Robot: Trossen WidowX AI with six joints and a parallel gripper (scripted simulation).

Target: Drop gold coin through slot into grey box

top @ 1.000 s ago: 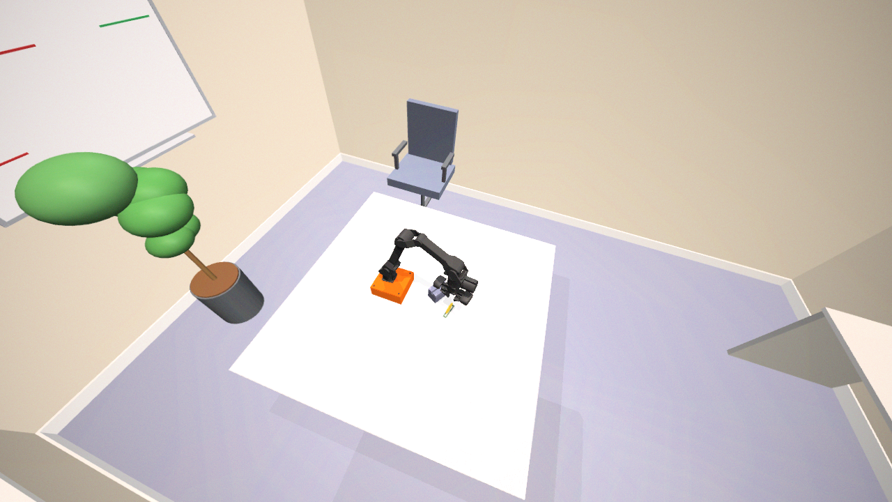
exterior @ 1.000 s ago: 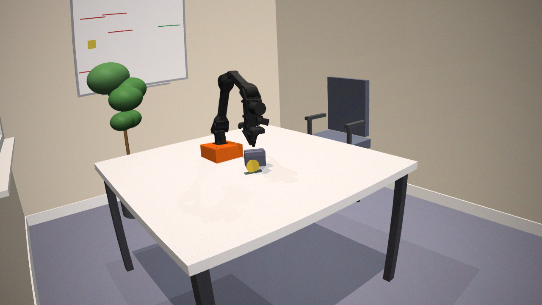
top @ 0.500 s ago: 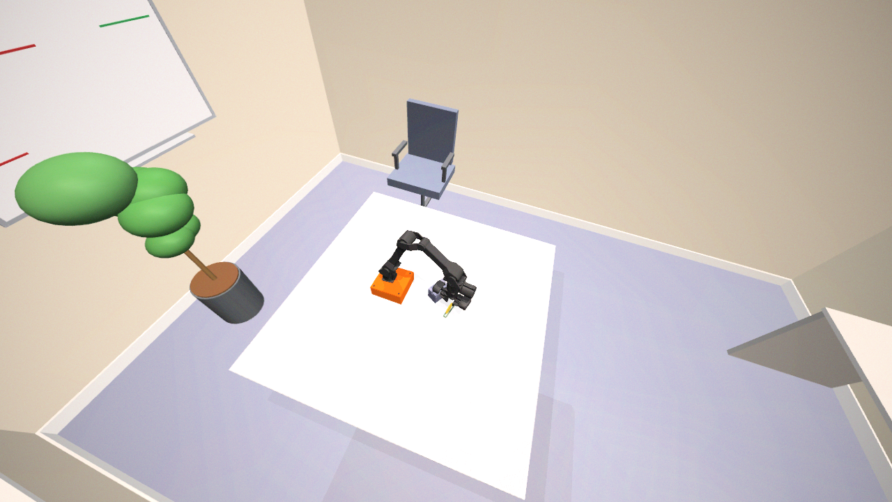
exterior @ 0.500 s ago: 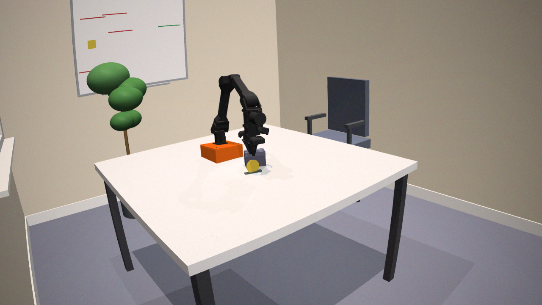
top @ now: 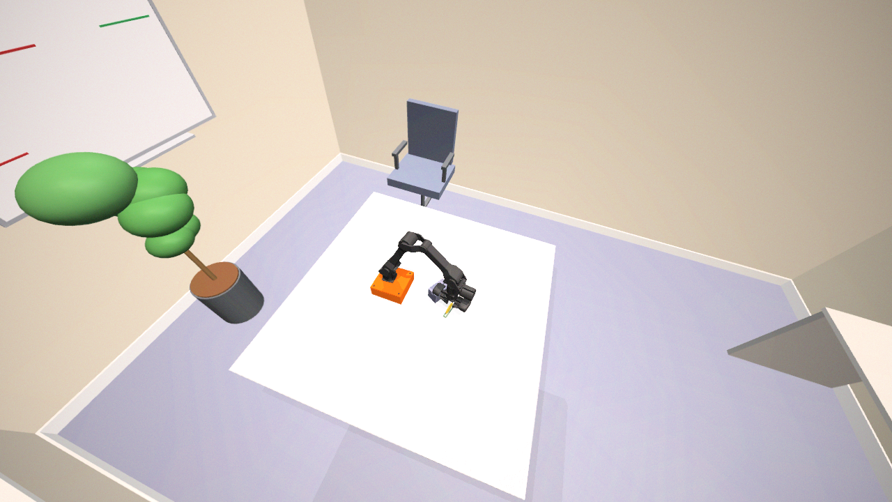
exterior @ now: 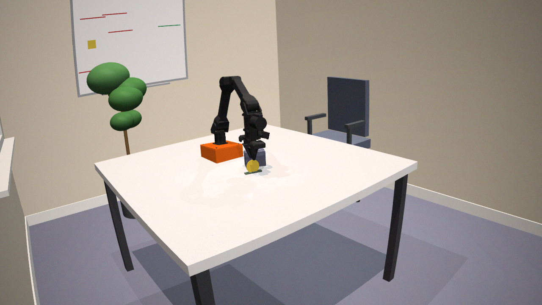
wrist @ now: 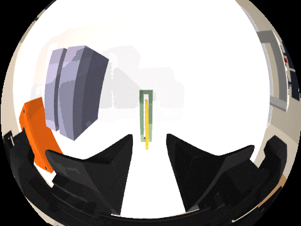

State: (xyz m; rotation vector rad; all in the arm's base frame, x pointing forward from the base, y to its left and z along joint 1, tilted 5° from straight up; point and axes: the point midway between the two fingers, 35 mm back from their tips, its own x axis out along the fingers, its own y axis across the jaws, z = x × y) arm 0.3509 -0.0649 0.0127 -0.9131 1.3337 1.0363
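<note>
Right now my gripper tip is 4 cm above the gold coin.
</note>
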